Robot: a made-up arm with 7 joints. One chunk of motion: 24 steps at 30 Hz.
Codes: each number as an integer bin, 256 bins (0 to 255) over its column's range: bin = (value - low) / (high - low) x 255, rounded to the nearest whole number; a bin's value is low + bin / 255 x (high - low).
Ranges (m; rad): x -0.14..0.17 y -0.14..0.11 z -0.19..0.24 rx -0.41..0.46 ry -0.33..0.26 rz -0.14..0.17
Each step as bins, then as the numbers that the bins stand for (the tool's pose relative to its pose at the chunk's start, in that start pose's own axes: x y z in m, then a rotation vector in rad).
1 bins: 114 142 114 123 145 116
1 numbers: -0.0014 -0.0008 0.0022 0.0096 0.0055 0.0010
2 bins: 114 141 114 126 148 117
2 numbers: -0.0014 -0.0018 0.0022 0.0199 0.0124 0.0022
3 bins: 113 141 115 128 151 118
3 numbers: -0.0026 -0.0018 0.0039 0.0267 0.0194 0.0035
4 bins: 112 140 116 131 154 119
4 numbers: -0.0038 -0.0027 0.0056 0.0369 0.0263 0.0047
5 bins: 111 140 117 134 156 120
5 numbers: -0.0051 -0.0027 0.0073 0.0472 0.0309 0.0059
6 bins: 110 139 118 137 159 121
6 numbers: -0.0063 -0.0037 0.0090 0.0574 0.0379 0.0071
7 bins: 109 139 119 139 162 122
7 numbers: -0.0075 -0.0037 0.0107 0.0642 0.0448 0.0083
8 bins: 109 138 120 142 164 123
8 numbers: -0.0075 -0.0047 0.0124 0.0745 0.0495 0.0095
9 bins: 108 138 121 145 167 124
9 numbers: -0.0087 -0.0047 0.0140 0.0847 0.0564 0.0107
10 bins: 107 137 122 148 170 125
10 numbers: -0.0099 -0.0057 0.0157 0.0949 0.0633 0.0120
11 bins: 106 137 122 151 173 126
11 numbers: -0.0111 -0.0057 0.0157 0.1052 0.0703 0.0132
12 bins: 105 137 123 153 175 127
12 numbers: -0.0124 -0.0057 0.0174 0.1120 0.0749 0.0144
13 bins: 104 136 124 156 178 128
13 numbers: -0.0136 -0.0067 0.0191 0.1222 0.0818 0.0156
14 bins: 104 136 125 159 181 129
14 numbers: -0.0136 -0.0067 0.0208 0.1325 0.0888 0.0168
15 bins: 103 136 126 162 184 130
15 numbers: -0.0148 -0.0067 0.0225 0.1427 0.0957 0.0180
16 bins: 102 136 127 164 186 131
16 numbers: -0.0160 -0.0067 0.0242 0.1495 0.1004 0.0193
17 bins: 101 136 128 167 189 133
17 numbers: -0.0172 -0.0067 0.0258 0.1598 0.1073 0.0217
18 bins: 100 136 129 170 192 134
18 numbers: -0.0184 -0.0067 0.0275 0.1700 0.1142 0.0229
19 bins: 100 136 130 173 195 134
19 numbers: -0.0184 -0.0067 0.0292 0.1802 0.1212 0.0229
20 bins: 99 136 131 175 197 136
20 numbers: -0.0196 -0.0067 0.0309 0.1871 0.1258 0.0253
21 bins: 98 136 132 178 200 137
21 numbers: -0.0209 -0.0067 0.0326 0.1973 0.1327 0.0265
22 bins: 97 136 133 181 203 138
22 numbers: -0.0221 -0.0067 0.0343 0.2075 0.1397 0.0278
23 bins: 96 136 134 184 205 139
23 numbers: -0.0233 -0.0067 0.0360 0.2178 0.1443 0.0290
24 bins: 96 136 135 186 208 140
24 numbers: -0.0233 -0.0067 0.0376 0.2246 0.1513 0.0302
